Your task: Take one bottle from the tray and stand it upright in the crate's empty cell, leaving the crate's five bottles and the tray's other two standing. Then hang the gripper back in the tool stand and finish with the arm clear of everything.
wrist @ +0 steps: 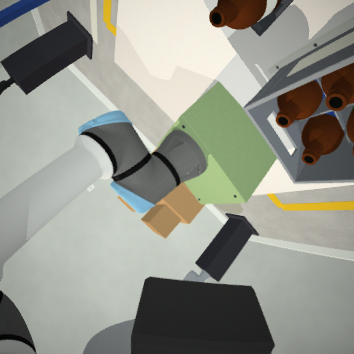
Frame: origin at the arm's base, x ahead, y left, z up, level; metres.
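Seen in the pictures: arm's base, origin of its link: (pixel 187 151).
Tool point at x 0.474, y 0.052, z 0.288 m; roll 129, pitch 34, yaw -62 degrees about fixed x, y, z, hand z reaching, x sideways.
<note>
Offsets run from my tool point to a thing's top centre.
In the wrist view, the grey crate (pixel 270 150) is at the right, cut off by the frame's edge. Several brown bottles stand in it, among them one bottle @[dx -0.159, dy -0.063, dz -0.303 m] (pixel 299 104) near its left wall and another bottle @[dx -0.155, dy -0.148, dz -0.303 m] (pixel 322 136) in the lower corner. The crate's empty cell cannot be made out. A separate brown bottle @[dx -0.151, dy +0.124, dz -0.306 m] (pixel 242 12) shows at the top edge, with a dark grey piece beside it; whether this is the tray cannot be told. A black block (pixel 200 315) of the hand fills the bottom centre. The fingers and their opening do not show. The tool stand cannot be made out.
The arm's grey and blue joint (pixel 132 155) is left of centre, against a green block (pixel 225 135). Cardboard boxes (pixel 172 210) lie below it. Black box-shaped fixtures (pixel 47 57) (pixel 225 247) show at upper left and lower centre. Yellow floor lines (pixel 320 205) run past the crate.
</note>
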